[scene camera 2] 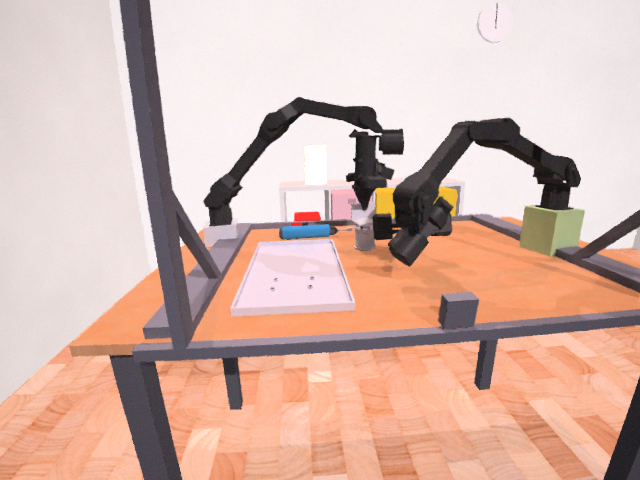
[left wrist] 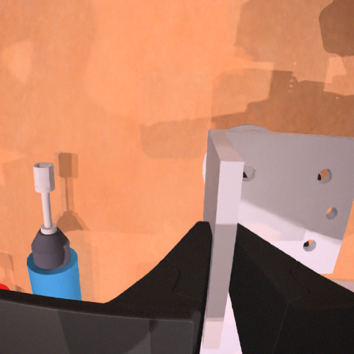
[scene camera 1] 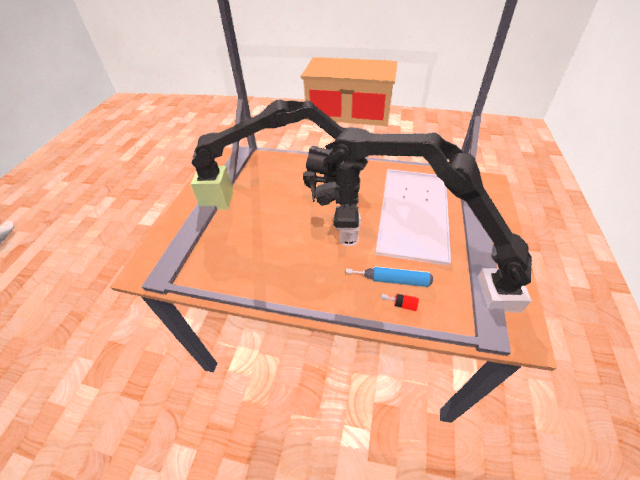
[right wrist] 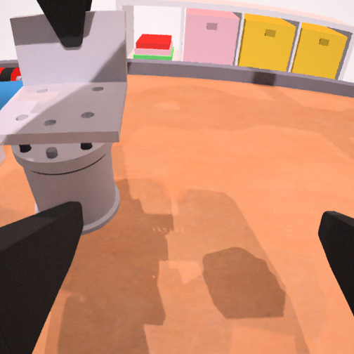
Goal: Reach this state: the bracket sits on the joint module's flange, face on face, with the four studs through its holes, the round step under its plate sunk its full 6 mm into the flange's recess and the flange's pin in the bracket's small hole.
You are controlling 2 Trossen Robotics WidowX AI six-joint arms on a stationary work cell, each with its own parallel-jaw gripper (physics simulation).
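Pixels of known places: left gripper, between the fingertips: [scene camera 2: 364, 209]; left arm's base, origin of its link: [scene camera 2: 220, 223] [scene camera 1: 506, 284]; right arm's base, origin of its link: [scene camera 2: 554, 207] [scene camera 1: 208, 174].
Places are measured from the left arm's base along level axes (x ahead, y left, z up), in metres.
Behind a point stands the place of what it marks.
My left gripper [left wrist: 215, 233] [right wrist: 74, 44] is shut on the upright plate of the light grey bracket [left wrist: 285, 157] [right wrist: 67, 107] [scene camera 2: 362, 213] @[x 0.412, y -0.172, z 0.035 m]. The bracket's holed plate lies roughly level above the joint module [right wrist: 75, 187] [scene camera 2: 364, 240] @[x 0.399, y -0.226, z -0.030 m], which stands upright on the table. In the right wrist view a gap shows between plate and flange [right wrist: 67, 157]; two dark studs and the grey pin [right wrist: 51, 153] show below the plate's near edge. The plate hides the rest of the flange, its recess and the round step. My right gripper [right wrist: 204, 219] is open and empty beside the module.
A blue screwdriver [scene camera 1: 402, 276] @[x 0.265, y -0.032, z -0.022 m] [scene camera 2: 306, 231] @[x 0.265, y -0.063, z -0.033 m] [left wrist: 55, 280] and a red and black driver [scene camera 1: 406, 301] @[x 0.262, y 0.042, z -0.027 m] lie on the table [scene camera 1: 268, 258] @[x 0.653, y -0.111, z -0.059 m]. A white tray [scene camera 1: 379, 222] @[x 0.309, y -0.259, z -0.043 m] [scene camera 2: 292, 309] @[x 0.154, y -0.534, z -0.051 m] with small nuts stands beside the module. A grey frame [scene camera 1: 320, 315] @[x 0.482, y 0.084, z -0.040 m] borders the table.
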